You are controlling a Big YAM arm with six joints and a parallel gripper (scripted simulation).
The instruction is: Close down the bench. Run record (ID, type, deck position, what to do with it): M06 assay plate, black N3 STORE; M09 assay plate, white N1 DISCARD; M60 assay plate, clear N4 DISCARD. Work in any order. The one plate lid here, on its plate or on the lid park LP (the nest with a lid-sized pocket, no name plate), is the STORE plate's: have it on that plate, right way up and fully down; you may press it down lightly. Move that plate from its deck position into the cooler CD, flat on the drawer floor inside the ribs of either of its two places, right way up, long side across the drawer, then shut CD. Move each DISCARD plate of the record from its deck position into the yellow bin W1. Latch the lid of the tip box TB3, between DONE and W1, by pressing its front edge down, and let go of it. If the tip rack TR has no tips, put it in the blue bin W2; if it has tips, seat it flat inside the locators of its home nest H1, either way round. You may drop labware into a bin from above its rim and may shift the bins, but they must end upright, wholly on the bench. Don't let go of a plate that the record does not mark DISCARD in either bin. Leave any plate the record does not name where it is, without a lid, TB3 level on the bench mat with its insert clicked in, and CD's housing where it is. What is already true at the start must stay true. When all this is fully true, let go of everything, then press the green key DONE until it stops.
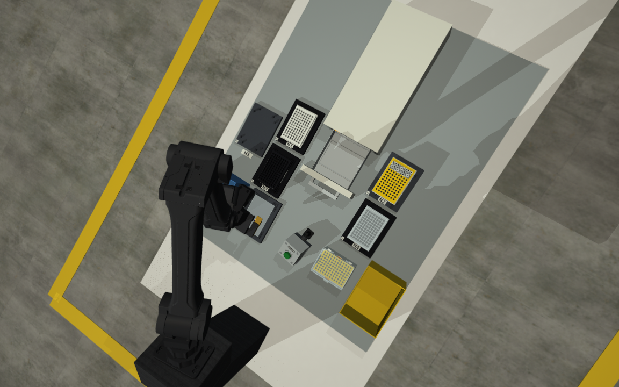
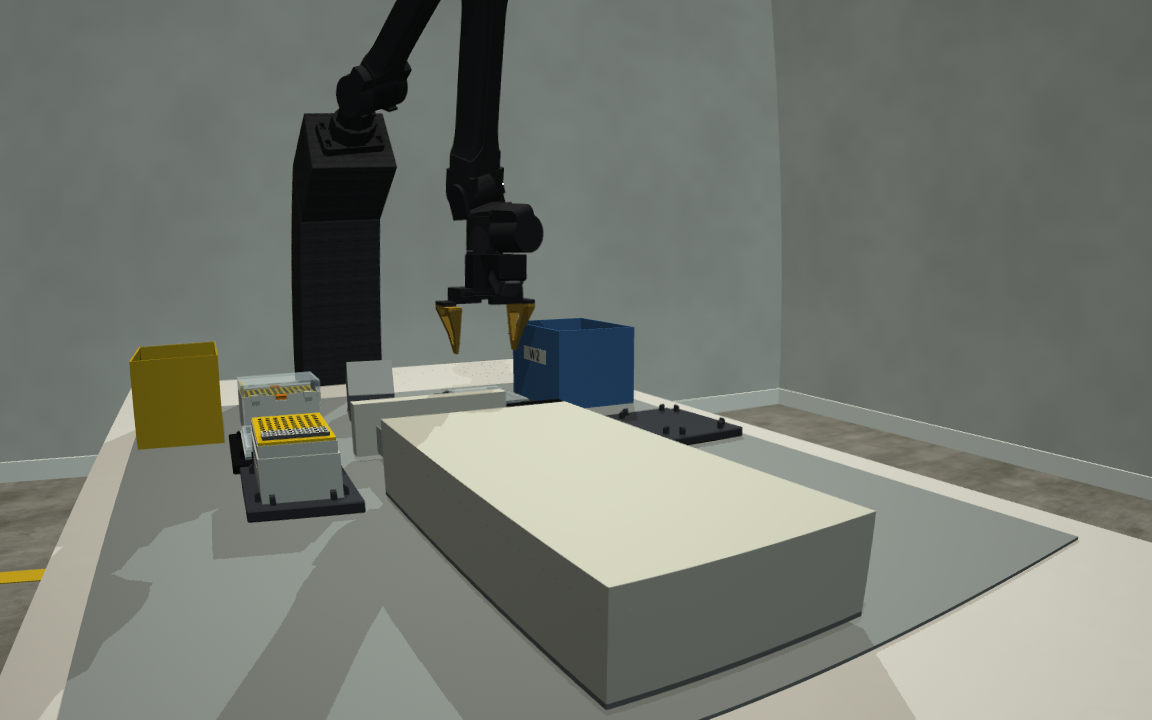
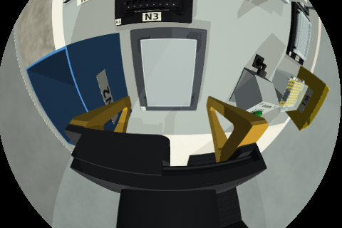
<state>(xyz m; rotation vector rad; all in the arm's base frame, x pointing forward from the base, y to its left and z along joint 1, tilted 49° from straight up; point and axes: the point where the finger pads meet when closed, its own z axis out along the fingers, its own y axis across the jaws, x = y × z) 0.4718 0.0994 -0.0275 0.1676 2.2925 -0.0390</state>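
Now: the clear plate lid 8 cm below my hand. Also, from my hand: blue bin W2: 2 cm ahead, 15 cm to the left, 6 cm below; then lid park LP: 9 cm below; then green DONE key: 8 cm behind, 17 cm to the right, 3 cm below.
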